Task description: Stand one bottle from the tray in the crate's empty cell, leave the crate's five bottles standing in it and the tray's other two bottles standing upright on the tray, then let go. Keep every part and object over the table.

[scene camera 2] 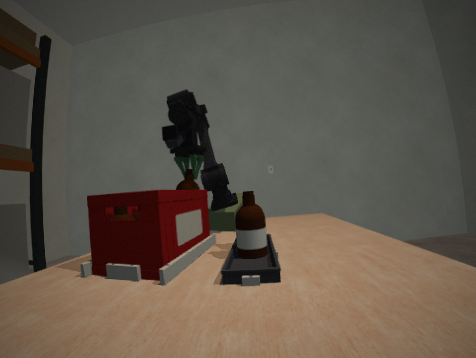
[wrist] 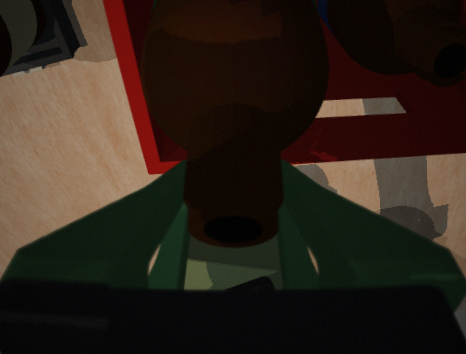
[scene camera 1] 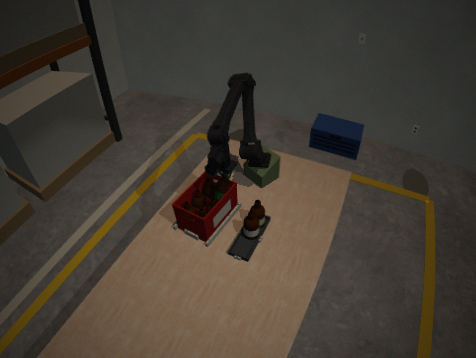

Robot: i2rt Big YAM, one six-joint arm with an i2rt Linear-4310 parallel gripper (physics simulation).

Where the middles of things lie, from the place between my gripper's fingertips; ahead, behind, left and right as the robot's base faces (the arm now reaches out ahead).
Scene:
Right now the brown bottle (wrist: 234,91) is 3 cm ahead of my hand, 1 cm to the right of it and 5 cm below it.

